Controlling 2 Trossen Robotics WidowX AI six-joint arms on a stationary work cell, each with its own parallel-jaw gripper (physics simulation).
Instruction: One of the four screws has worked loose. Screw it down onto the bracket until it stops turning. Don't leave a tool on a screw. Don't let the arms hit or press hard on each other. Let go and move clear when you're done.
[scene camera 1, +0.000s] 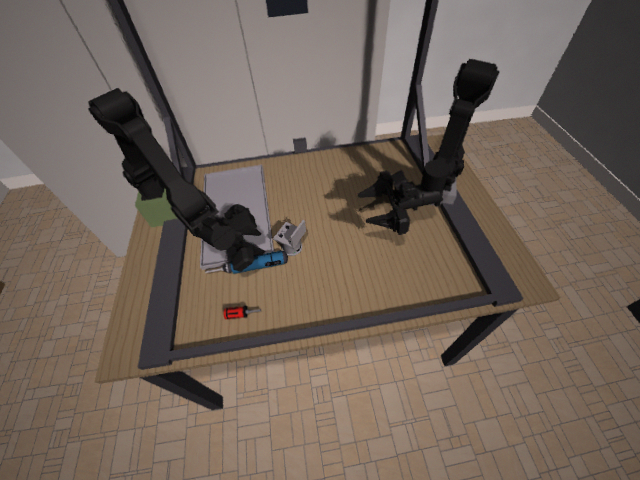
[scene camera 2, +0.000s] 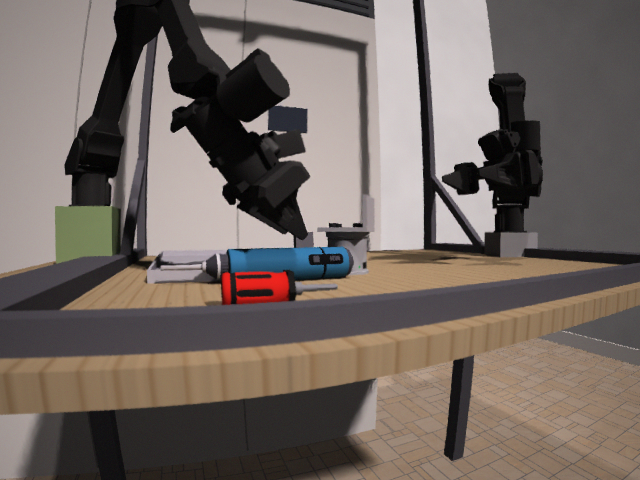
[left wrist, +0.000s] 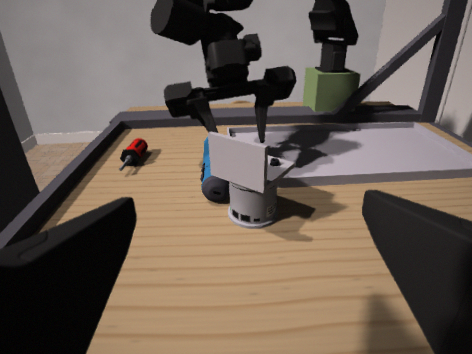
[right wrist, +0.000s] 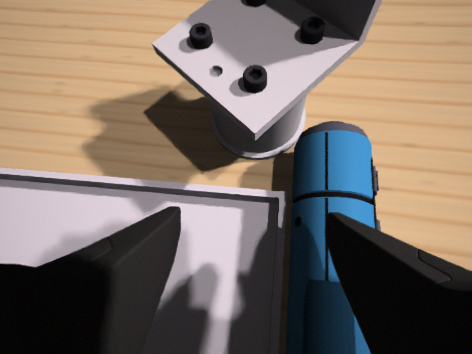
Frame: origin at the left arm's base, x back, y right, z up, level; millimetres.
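Where they show: left gripper, between the fingertips: (scene camera 1: 361, 207) (scene camera 2: 459, 176) (left wrist: 249, 205); right gripper, between the fingertips: (scene camera 1: 262, 243) (scene camera 2: 295, 234) (right wrist: 253, 220); right arm's base, origin of its link: (scene camera 1: 153, 192) (left wrist: 331, 70).
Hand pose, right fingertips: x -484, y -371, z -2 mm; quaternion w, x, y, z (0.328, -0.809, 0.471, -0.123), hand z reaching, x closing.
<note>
After its pixels a point has its place.
The pale bracket (scene camera 1: 283, 235) {z 7, x -429, y -336 mm} (scene camera 2: 368, 211) {z 30, x -384, y -357 mm} (left wrist: 237, 160) {z 30, x -379, y -332 mm} (right wrist: 250, 110) {z 8, x -447, y -346 mm} sits on a round base (left wrist: 252, 202) {z -23, x -386, y -318 mm}. In the right wrist view, black screws (right wrist: 201, 36) {z 14, x -429, y -309 mm} (right wrist: 255, 78) {z 11, x -434, y -341 mm} (right wrist: 312, 30) {z 14, x -403, y -350 mm} stand on it, a fourth cut off at the top; I cannot tell which is loose. The blue power screwdriver (scene camera 1: 263, 260) {z -20, x -466, y -415 mm} (scene camera 2: 279, 262) {z -33, x -493, y -440 mm} (left wrist: 206, 160) {z -23, x -462, y -417 mm} (right wrist: 332, 165) {z -18, x -439, y -386 mm} lies on the table beside the base. My right gripper (scene camera 1: 261, 243) {z -2, x -484, y -371 mm} (scene camera 2: 295, 233) {z -2, x -484, y -371 mm} (right wrist: 253, 220) {z -2, x -484, y -371 mm} is partly open and empty, above the tray edge and driver. My left gripper (scene camera 1: 363, 207) {z 96, x -221, y -259 mm} (scene camera 2: 462, 175) {z 96, x -221, y -259 mm} (left wrist: 249, 205) {z 96, x -221, y -259 mm} is wide open and empty, right of the bracket in scene camera 1.
A shallow grey tray (scene camera 1: 264, 186) {z -45, x -592, y -107 mm} (left wrist: 375, 177) {z -49, x -550, y -184 mm} lies along the driver. A red screwdriver (scene camera 1: 234, 312) {z -30, x -483, y -579 mm} (scene camera 2: 258, 286) {z -38, x -482, y -587 mm} (left wrist: 137, 147) {z -33, x -483, y -564 mm} lies near the table's front edge. Dark frame rails (scene camera 1: 330, 325) {z -38, x -235, y -546 mm} border the table. A green block (scene camera 1: 155, 209) {z 19, x -858, y -344 mm} (scene camera 2: 86, 232) {z 3, x -854, y -341 mm} is under the right arm's base.
</note>
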